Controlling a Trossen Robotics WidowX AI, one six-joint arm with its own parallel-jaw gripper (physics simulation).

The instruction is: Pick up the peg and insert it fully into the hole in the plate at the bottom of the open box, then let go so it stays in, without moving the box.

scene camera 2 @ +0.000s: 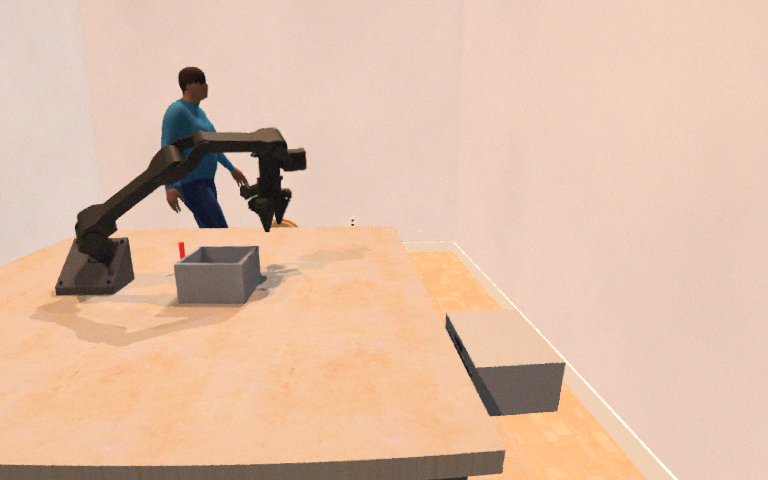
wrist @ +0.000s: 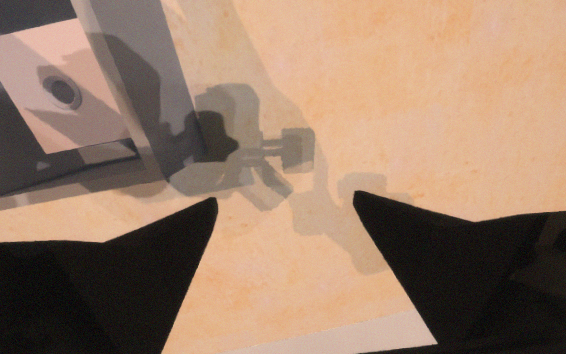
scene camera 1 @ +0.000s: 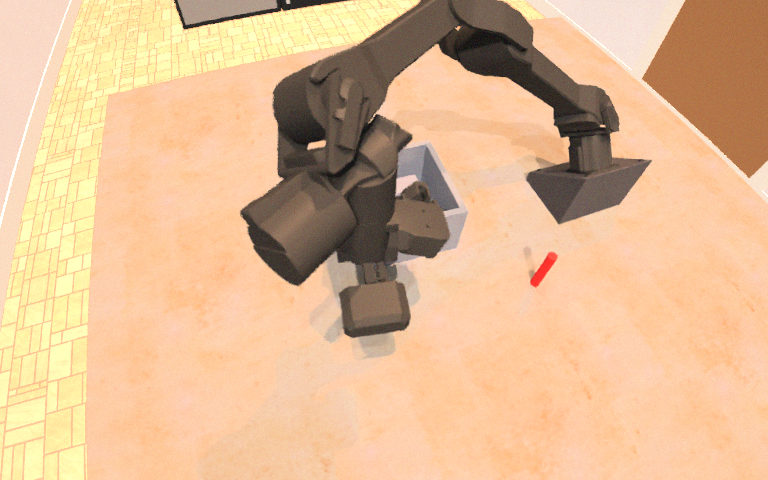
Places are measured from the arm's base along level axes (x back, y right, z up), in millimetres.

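Where they show: gripper, between the fingertips: (scene camera 2: 273, 228) (wrist: 286, 200) (scene camera 1: 365, 285); arm's base, origin of its link: (scene camera 2: 103, 251) (scene camera 1: 592, 169).
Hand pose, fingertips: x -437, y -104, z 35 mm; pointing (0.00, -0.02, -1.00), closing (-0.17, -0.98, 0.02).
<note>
Things, the pixels of their top centre, and the offset from my fingertips. Level surfaces: height alone.
- red peg, centre of its top: (scene camera 1: 552, 256) (scene camera 2: 181, 242) dz -45, dx +276, dy -19 mm
- open grey box, centre of its top: (scene camera 1: 399, 183) (scene camera 2: 218, 254) dz -27, dx +107, dy +165 mm
- pinkish plate, centre of its top: (wrist: 59, 92) (scene camera 1: 398, 198) dz -64, dx +107, dy +165 mm
- table, height of its surface: dz -125 mm
The red peg (scene camera 1: 543, 270) (scene camera 2: 181, 250) stands upright on the table, between the arm's base and the box; it does not show in the wrist view. The open grey box (scene camera 1: 457, 229) (scene camera 2: 209, 283) (wrist: 145, 30) is partly hidden by the arm in scene camera 1. The pinkish plate (wrist: 55, 40) lies at its bottom, with a round, empty hole (wrist: 63, 92). My gripper (scene camera 2: 272, 225) (wrist: 286, 200) is open and empty, pointing down. It hangs above the table outside the box, on the side away from the arm's base. Its fingertips are hidden in scene camera 1.
The arm's base (scene camera 1: 589, 192) (scene camera 2: 121, 266) stands on the table (scene camera 1: 509, 396) (scene camera 2: 254, 384). A grey cabinet (scene camera 2: 521, 390) stands beyond the table's edge. A person (scene camera 2: 181, 118) in a blue top is behind the arm. The arm's shadow falls over the box and the table beside it.
</note>
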